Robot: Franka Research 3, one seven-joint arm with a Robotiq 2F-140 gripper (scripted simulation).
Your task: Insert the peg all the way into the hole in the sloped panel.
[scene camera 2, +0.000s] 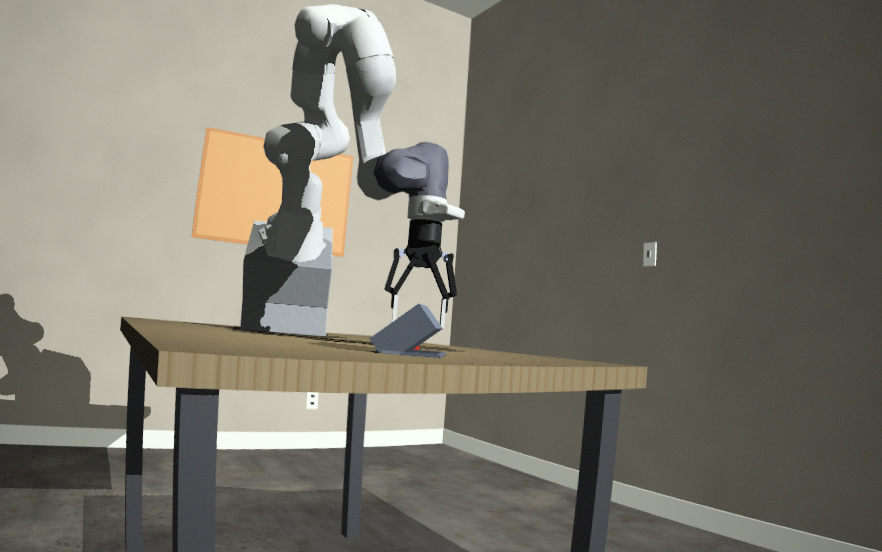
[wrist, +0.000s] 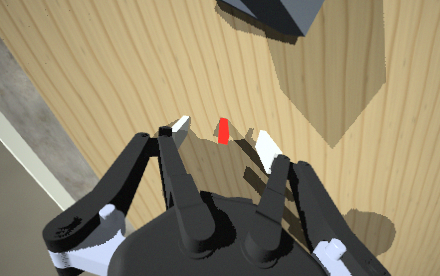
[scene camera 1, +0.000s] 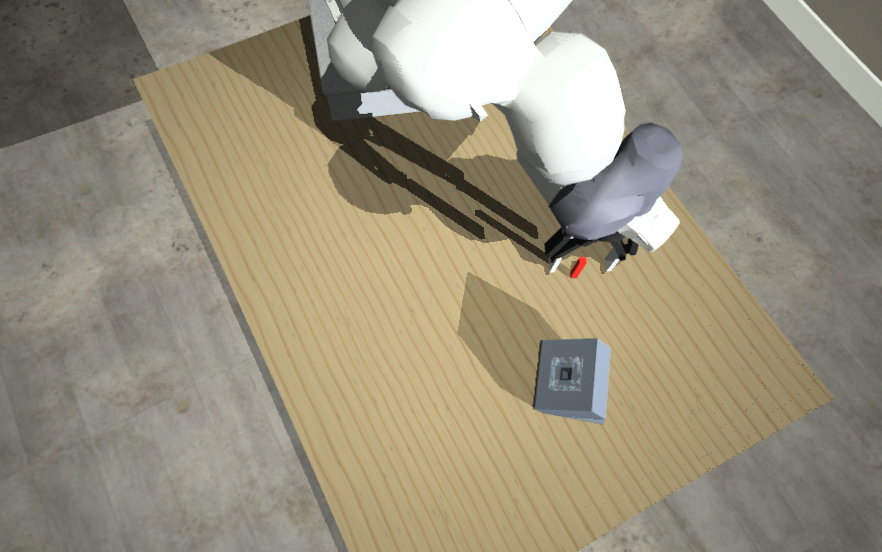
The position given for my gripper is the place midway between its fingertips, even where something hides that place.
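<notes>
Scene camera 2 shows my gripper (scene camera 2: 417, 325). Wrist view: the gripper (wrist: 223, 132) visible as well.
</notes>
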